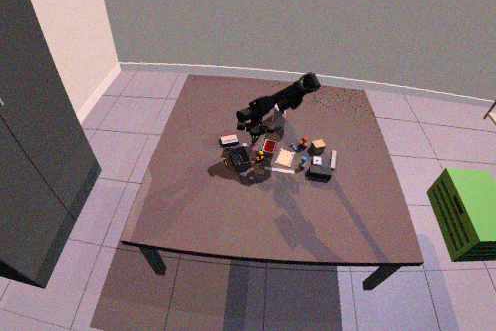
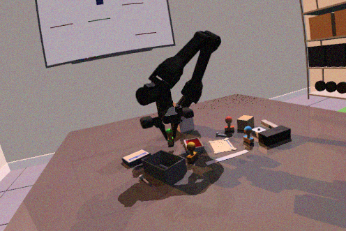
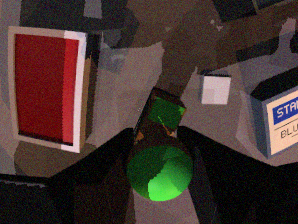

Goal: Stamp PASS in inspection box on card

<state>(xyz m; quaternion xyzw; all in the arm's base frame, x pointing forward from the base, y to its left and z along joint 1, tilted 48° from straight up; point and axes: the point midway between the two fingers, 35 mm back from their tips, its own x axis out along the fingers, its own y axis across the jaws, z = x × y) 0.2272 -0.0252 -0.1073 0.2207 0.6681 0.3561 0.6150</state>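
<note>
Now: the red ink pad 80 mm to the left of my gripper tip, 40 mm below it and 10 mm ahead of it. The rest, counted from my gripper tip: yellow-knobbed stamp 110 mm ahead, 50 mm to the left, 30 mm below; then dark bin 140 mm ahead, 50 mm to the right, 30 mm below; then green-knobbed stamp right at my gripper tip.
</note>
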